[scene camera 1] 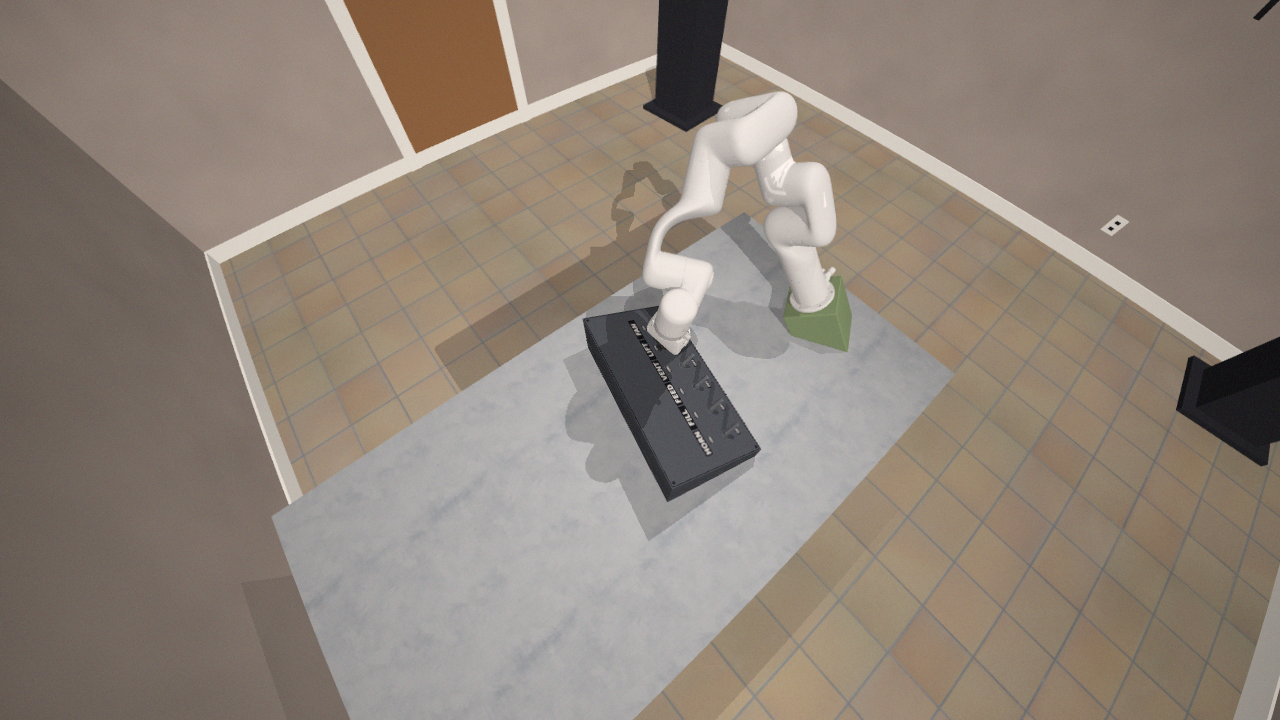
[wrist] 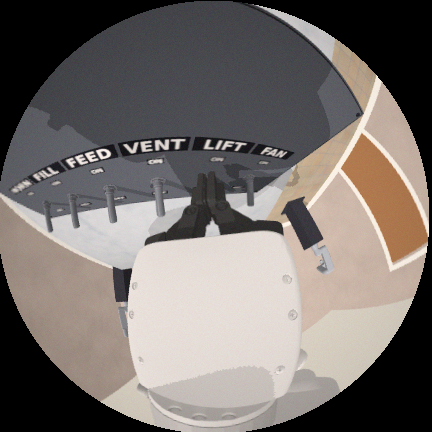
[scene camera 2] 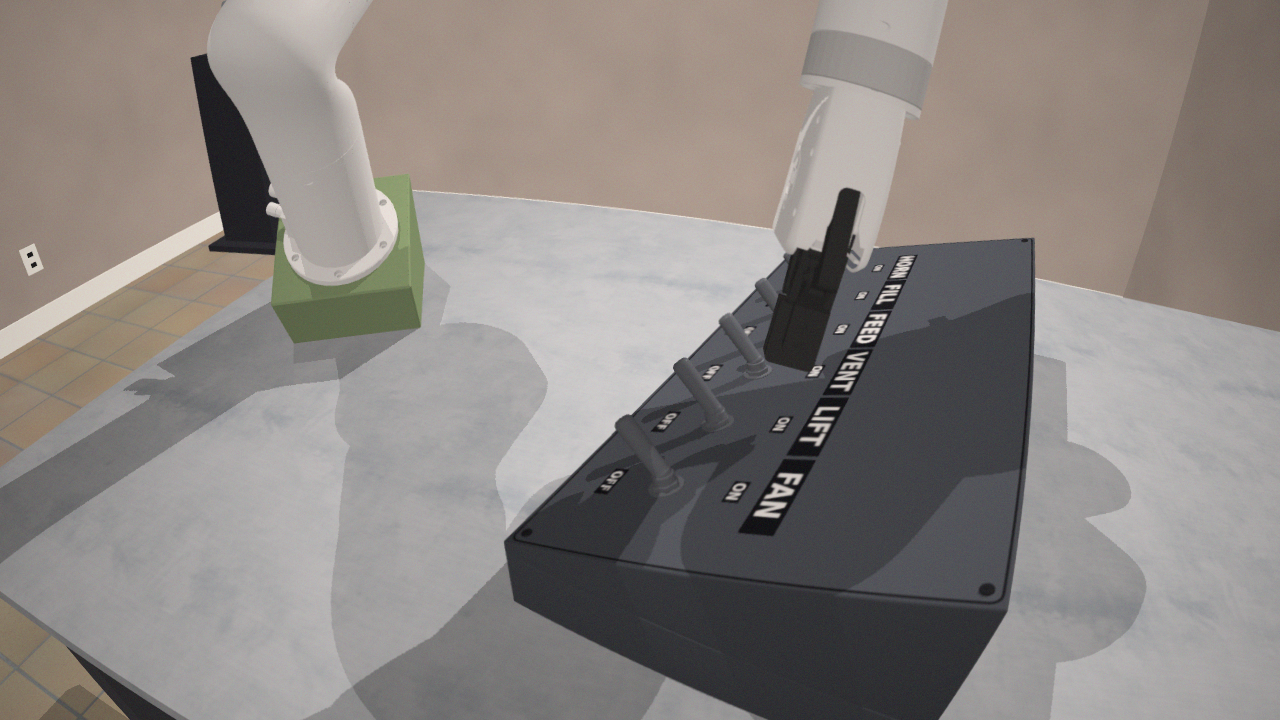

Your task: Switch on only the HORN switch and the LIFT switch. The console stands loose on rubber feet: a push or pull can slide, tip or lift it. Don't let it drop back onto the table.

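Where they show: gripper, fingertip midpoint: (scene camera 1: 662, 345) (wrist: 208, 183) (scene camera 2: 786, 362); arm's base, origin of the base link: (scene camera 1: 812, 296) (scene camera 2: 341, 235).
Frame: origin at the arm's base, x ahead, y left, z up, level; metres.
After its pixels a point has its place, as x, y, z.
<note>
The dark console (scene camera 1: 626, 394) @(0.616, -0.150, 0.038) (scene camera 2: 948, 394) @(0.552, -0.204, 0.023) (wrist: 200, 75) @(0.548, -0.198, 0.020) sits on the grey table. The LIFT lever (scene camera 2: 700, 392) @(0.394, -0.195, -0.004) leans to its OFF label; my fingers hide it in the wrist view. The HORN lever (scene camera 1: 733, 432) @(0.478, 0.090, -0.036) (wrist: 48, 217) @(0.486, 0.077, -0.005) also leans to the OFF side; my gripper hides it in scene camera 2. My gripper (scene camera 2: 792, 360) @(0.446, -0.189, 0.022) (wrist: 208, 183) @(0.446, -0.189, 0.022) is shut and empty, pointing down over the console near the LIFT and VENT switches. Its fingertips are on the ON side of the lever row. Whether they touch the panel is unclear. In scene camera 1 the wrist hides them.
The FAN lever (scene camera 2: 646, 454) @(0.371, -0.263, -0.004) (wrist: 250, 191) @(0.374, -0.257, -0.003) and VENT lever (scene camera 2: 744, 344) @(0.418, -0.127, -0.005) (wrist: 158, 197) @(0.422, -0.123, -0.004) stand on either side of LIFT, both toward OFF. The FEED lever (wrist: 111, 204) @(0.443, -0.058, -0.004) and FILL lever (wrist: 74, 211) @(0.464, 0.009, -0.005) lie between VENT and HORN. The green arm base (scene camera 1: 819, 324) @(0.051, 0.068, -0.023) (scene camera 2: 349, 313) @(0.021, -0.038, -0.071) stands on the table (scene camera 1: 483, 537) @(1.080, -0.175, -0.112).
</note>
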